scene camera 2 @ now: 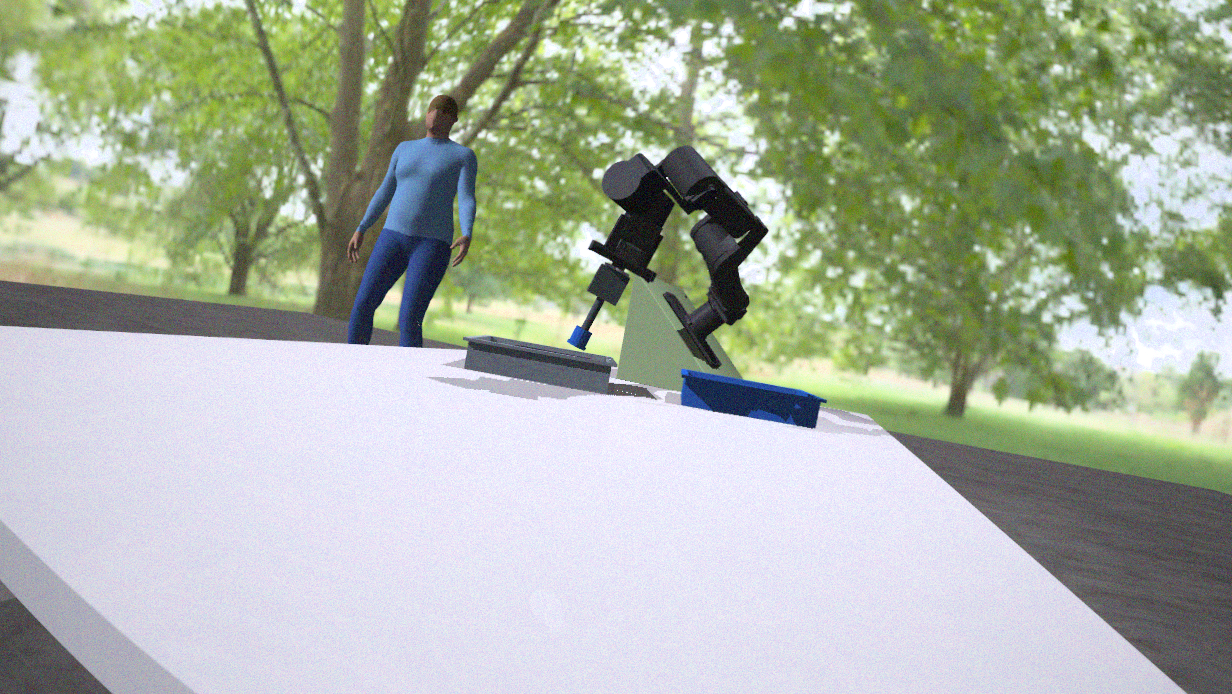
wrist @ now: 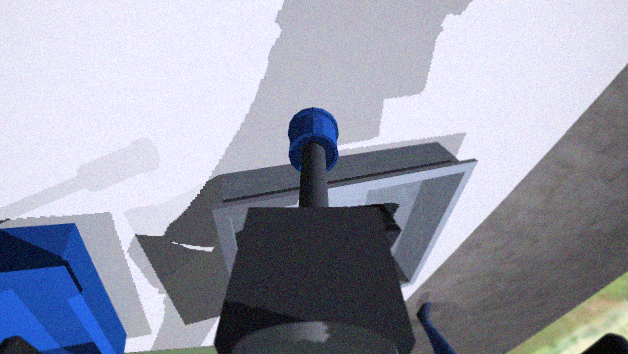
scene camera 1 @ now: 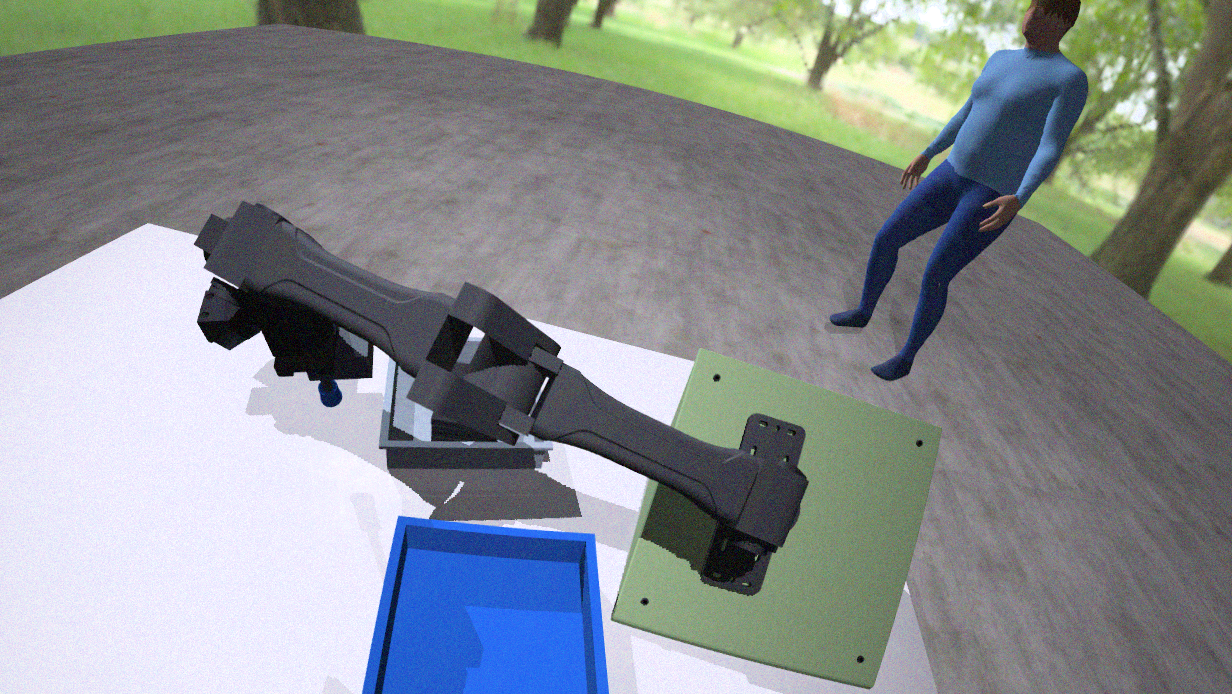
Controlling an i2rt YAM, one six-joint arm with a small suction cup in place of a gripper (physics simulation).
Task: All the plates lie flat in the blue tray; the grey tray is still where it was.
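Frame: origin at the arm's base, x right, y back, z down, level; metres.
Seen in the pictures: hand at its tool point: (scene camera 2: 575, 345) (wrist: 313, 131) (scene camera 1: 331, 397); arm's base at its link origin: (scene camera 2: 690, 331) (scene camera 1: 753, 503).
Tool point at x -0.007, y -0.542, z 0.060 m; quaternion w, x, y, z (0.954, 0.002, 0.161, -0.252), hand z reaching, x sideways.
Pixels of each thing's top centre, then the offset from my tool point to it. Level surfaces: height alone.
- grey tray at its top centre: (wrist: 347, 260) (scene camera 1: 464, 385) (scene camera 2: 544, 348) dx +0.132, dy +0.135, dz +0.019 m
- blue tray at its top centre: (scene camera 1: 491, 624) (scene camera 2: 748, 383) dx -0.192, dy +0.311, dz +0.019 m
- white table at its surface level: dz +0.069 m
The grey tray (scene camera 1: 465, 456) (scene camera 2: 538, 366) (wrist: 380, 161) stands on the white table; the arm hides much of its inside in scene camera 1 and the wrist view. The blue tray (scene camera 1: 500, 543) (scene camera 2: 750, 398) (wrist: 97, 280) stands nearer the arm's base side, cut off by the frame in scene camera 1 and the wrist view. My suction cup (scene camera 1: 330, 394) (scene camera 2: 579, 337) (wrist: 313, 125) is blue, tilted, and hangs in the air above and beside the grey tray, with no plate on it. I cannot make out any plate in either tray; shadows cover parts of both.
The arm's base is on a green board (scene camera 1: 844, 534) (scene camera 2: 650, 344) beside the blue tray. The arm reaches over the grey tray. A person (scene camera 1: 1004, 112) (scene camera 2: 431, 185) in blue stands beyond the table. The white table (scene camera 1: 129, 517) (scene camera 2: 517, 534) has an edge behind the grey tray.
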